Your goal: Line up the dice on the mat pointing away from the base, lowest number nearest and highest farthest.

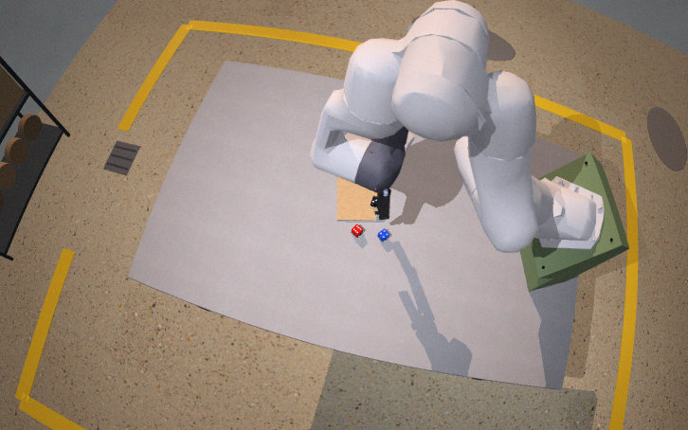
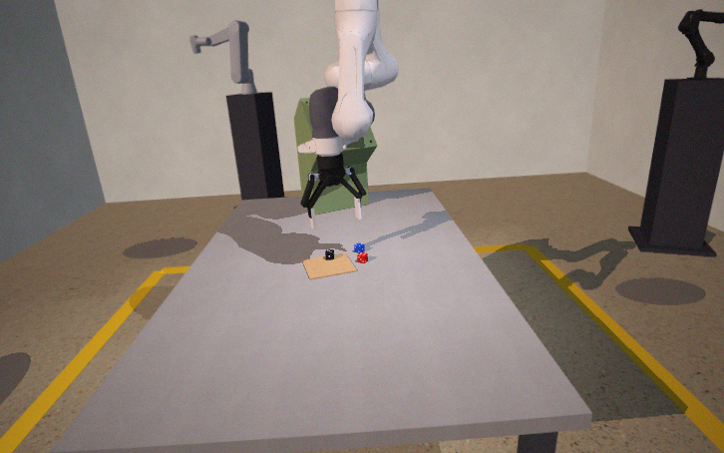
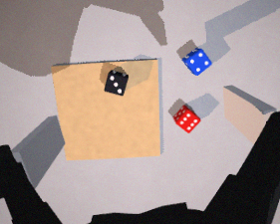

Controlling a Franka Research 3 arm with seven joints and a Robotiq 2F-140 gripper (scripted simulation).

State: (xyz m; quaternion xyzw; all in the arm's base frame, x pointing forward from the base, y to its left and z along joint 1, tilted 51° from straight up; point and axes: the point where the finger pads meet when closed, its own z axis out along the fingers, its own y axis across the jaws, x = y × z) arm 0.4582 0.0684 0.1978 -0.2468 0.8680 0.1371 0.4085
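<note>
My hand is 12 cm above the blue die, 7 cm past it and 4 cm to the right of it. Round my hand: red die (12 cm below, 8 cm to the left); then tan mat (13 cm below, 5 cm ahead, 1 cm to the right); then black die (12 cm below, 3 cm to the right, 1 cm ahead).
</note>
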